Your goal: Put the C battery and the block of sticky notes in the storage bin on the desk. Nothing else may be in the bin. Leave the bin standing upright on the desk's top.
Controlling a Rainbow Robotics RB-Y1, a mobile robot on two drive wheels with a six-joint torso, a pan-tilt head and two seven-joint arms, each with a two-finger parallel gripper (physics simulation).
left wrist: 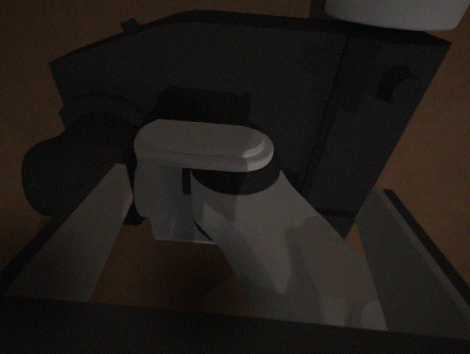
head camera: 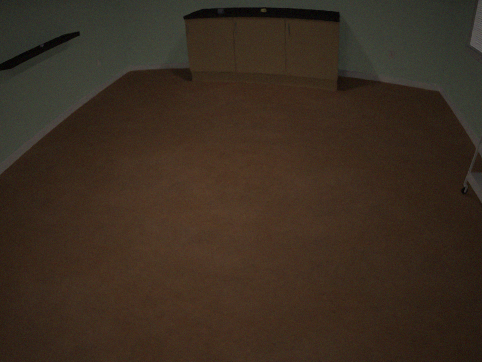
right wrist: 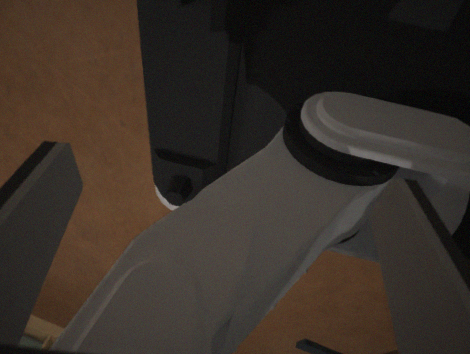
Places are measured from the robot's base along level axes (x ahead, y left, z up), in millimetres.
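Pixels of known places: left gripper, fingertip midpoint: (left wrist: 246, 192); right gripper, fingertip midpoint: (right wrist: 231, 181).
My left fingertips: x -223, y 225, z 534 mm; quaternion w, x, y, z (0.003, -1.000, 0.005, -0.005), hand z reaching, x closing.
Behind a point stands the place of what it marks.
A small yellow thing (head camera: 263, 10) {x 3759, y -399, z 932 mm}, too small to tell whether it is the block of sticky notes, lies on the dark top of a wooden cabinet (head camera: 262, 47) {x 3643, y -359, z 489 mm} at the far end of the room in the head view. The C battery cannot be made out, and the storage bin and the desk do not show. My left gripper (left wrist: 246, 192) {x -223, y 225, z 534 mm} is open and empty in the left wrist view, with the robot's own arm and base behind its fingers. My right gripper (right wrist: 231, 181) {x -139, y -210, z 538 mm} is open and empty in the right wrist view, with the arm and base behind it. Both are far from the cabinet.
A dim bluish-grey thing (head camera: 221, 11) {x 3835, y 78, z 935 mm} is at the cabinet top's left. A dark wall shelf (head camera: 20, 60) {x 2686, y 2036, z 981 mm} with a tiny pale thing (head camera: 41, 45) {x 3091, y 2002, z 1015 mm} is on the left wall. A white wheeled cart (head camera: 473, 162) {x 1469, y -1720, z 288 mm} shows partly at the right edge. Brown floor (head camera: 240, 210) {x 1512, y 10, z 0 mm} lies between.
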